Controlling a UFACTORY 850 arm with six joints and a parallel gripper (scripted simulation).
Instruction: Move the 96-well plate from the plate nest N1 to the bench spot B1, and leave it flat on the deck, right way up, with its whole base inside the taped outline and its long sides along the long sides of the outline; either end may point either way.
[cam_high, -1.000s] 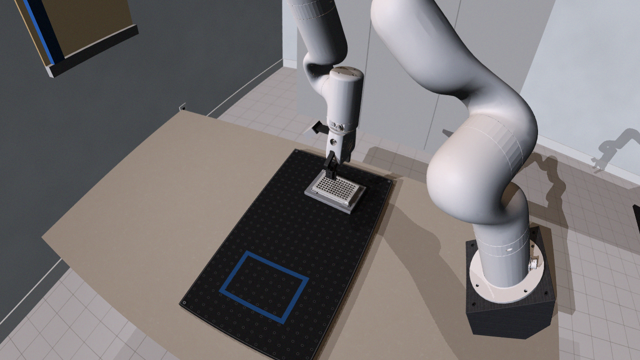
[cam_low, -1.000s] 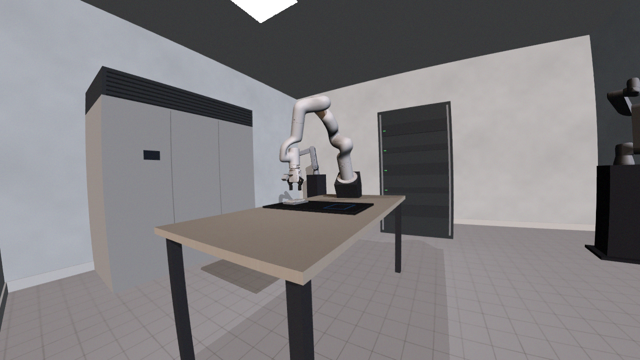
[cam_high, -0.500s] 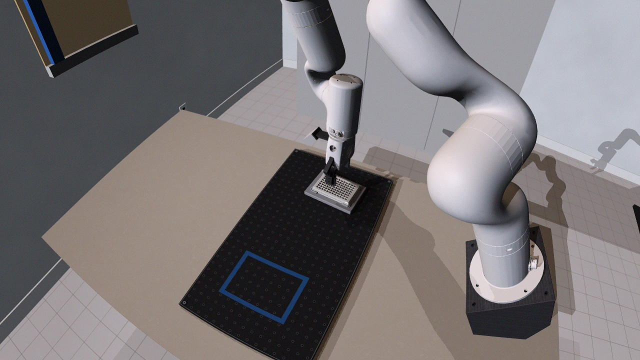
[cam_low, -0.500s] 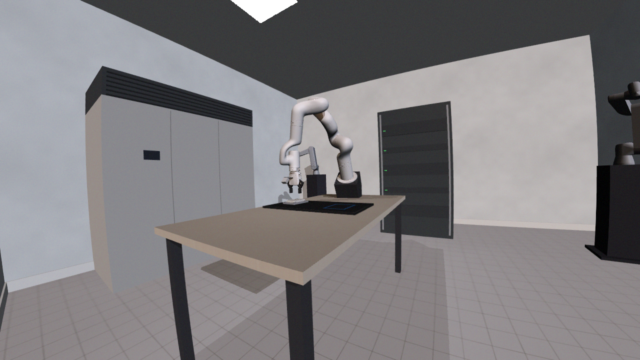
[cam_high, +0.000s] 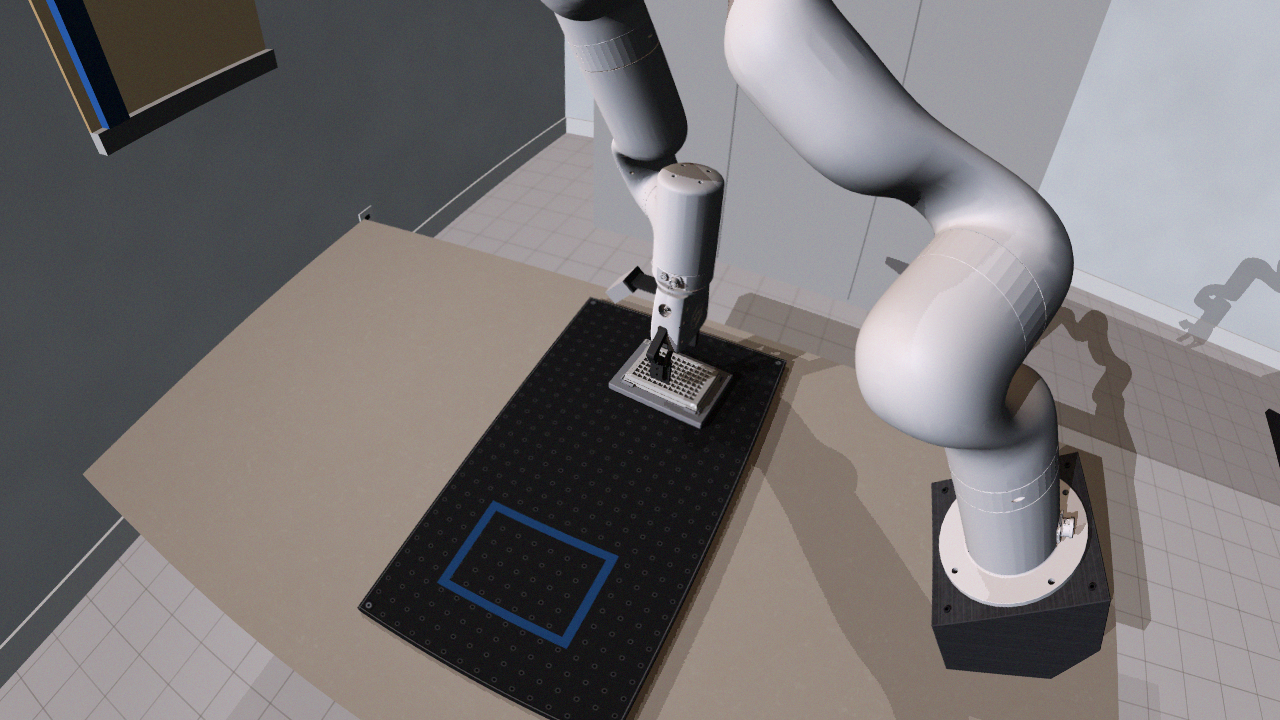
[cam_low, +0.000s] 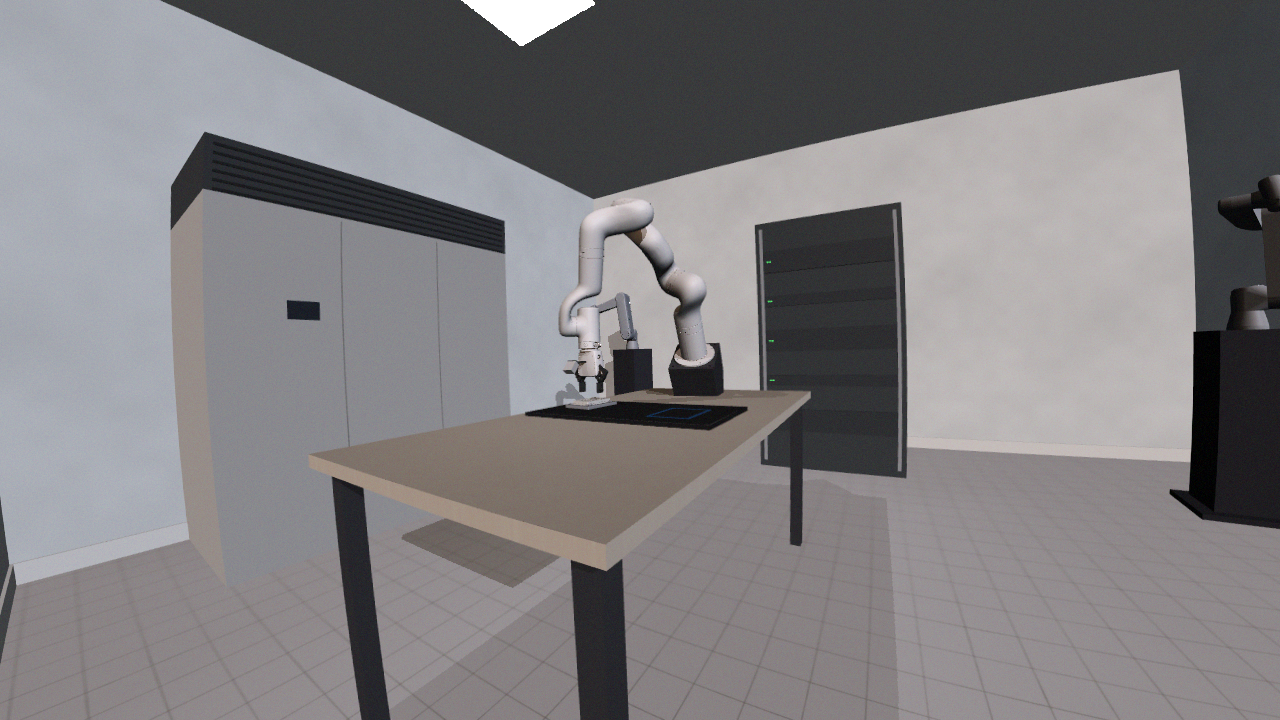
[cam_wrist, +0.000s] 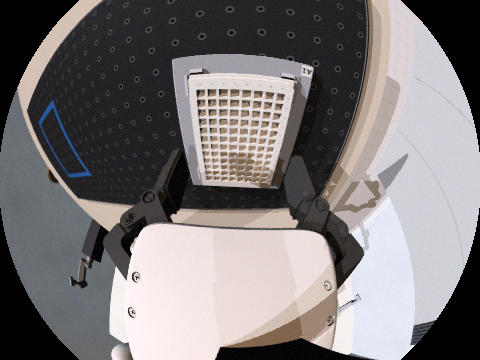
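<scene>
Now: the white 96-well plate 40 mm below my hand. Round my hand: grey plate nest N1: 60 mm below.
</scene>
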